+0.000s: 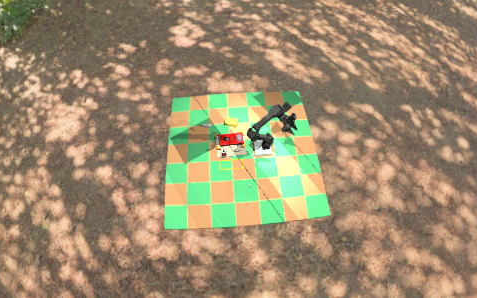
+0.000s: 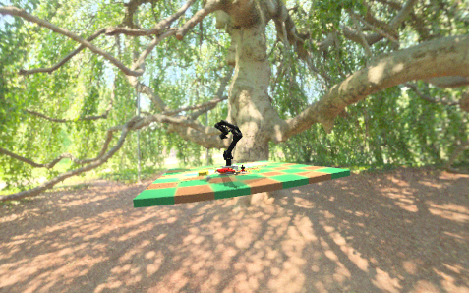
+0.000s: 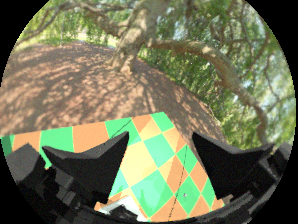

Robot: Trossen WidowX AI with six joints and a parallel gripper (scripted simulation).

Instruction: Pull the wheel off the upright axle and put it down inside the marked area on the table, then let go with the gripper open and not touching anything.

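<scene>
The wheel lies 53 cm ahead of my gripper tip, 31 cm below it and 7 cm to the right of it. From my gripper tip the other things lie so: yellow block: 45 cm ahead, 38 cm to the right, 34 cm below.
</scene>
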